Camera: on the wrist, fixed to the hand. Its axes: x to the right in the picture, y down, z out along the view.
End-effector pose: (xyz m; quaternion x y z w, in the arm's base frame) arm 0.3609 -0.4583 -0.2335 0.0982 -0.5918 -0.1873 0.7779
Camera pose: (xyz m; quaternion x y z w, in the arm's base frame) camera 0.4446 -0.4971 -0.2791 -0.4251 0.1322 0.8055 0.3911
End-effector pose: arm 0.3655 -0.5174 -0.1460 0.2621 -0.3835 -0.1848 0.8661
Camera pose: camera 0.4304 -0.5147 -0.2258 -0.2177 0.0150 0.9258 0.3086
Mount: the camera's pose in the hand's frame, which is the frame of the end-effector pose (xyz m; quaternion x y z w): -0.0053 -0.0377 -0.0956 0.0828 0.3338 0.9384 0.0334
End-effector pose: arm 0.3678 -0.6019 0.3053 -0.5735 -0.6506 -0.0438 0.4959
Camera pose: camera 0.3941 -0.6782 0.3691 -0.5740 0.6783 0.3263 0.3223
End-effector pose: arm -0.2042 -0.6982 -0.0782 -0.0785 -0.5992 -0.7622 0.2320
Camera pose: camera -0.2013 -0.7811 -0.1391 -0.2913 0.0680 0.2157 0.9295
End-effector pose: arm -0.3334 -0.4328 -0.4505 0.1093 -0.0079 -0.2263 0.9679
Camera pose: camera -0.3484 -0.4435 -0.5517 0.1519 0.2015 0.9378 0.2383
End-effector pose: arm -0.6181 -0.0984 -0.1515 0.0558 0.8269 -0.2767 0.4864
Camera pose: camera -0.7029 -0.0802 -0.0961 -0.9105 -0.1147 -0.3974 0.0047
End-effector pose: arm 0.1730 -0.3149 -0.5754 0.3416 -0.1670 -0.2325 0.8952
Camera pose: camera 0.2009 -0.2859 -0.6701 0.0064 -0.0466 0.9601 0.2755
